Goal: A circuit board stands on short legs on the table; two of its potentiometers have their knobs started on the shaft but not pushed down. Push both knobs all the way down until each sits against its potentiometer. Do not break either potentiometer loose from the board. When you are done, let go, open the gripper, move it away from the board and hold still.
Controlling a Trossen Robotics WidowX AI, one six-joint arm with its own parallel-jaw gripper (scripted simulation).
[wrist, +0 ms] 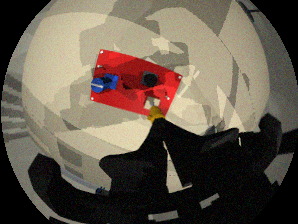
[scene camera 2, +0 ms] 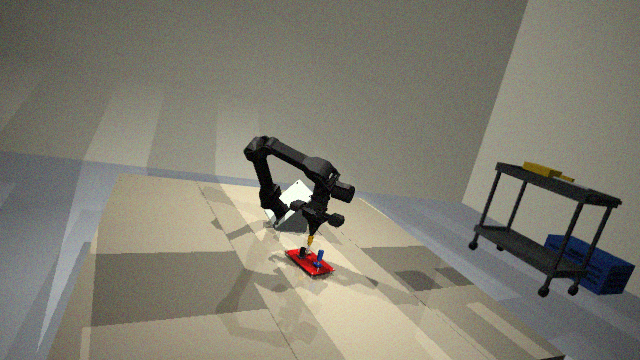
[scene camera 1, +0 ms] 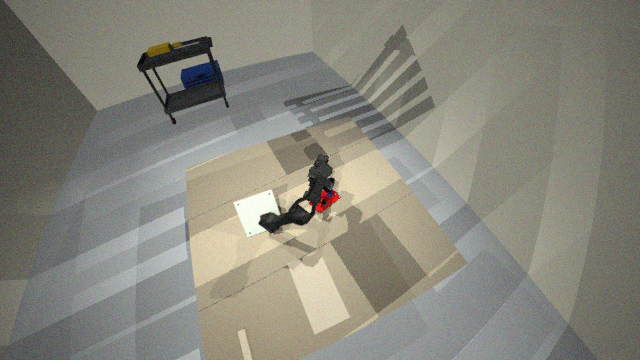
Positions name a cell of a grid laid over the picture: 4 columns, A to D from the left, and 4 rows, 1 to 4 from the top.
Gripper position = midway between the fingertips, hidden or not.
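Observation:
You can see my gripper (scene camera 2: B3) from out in the scene, and my gripper (wrist: C3) is there in the wrist view too.

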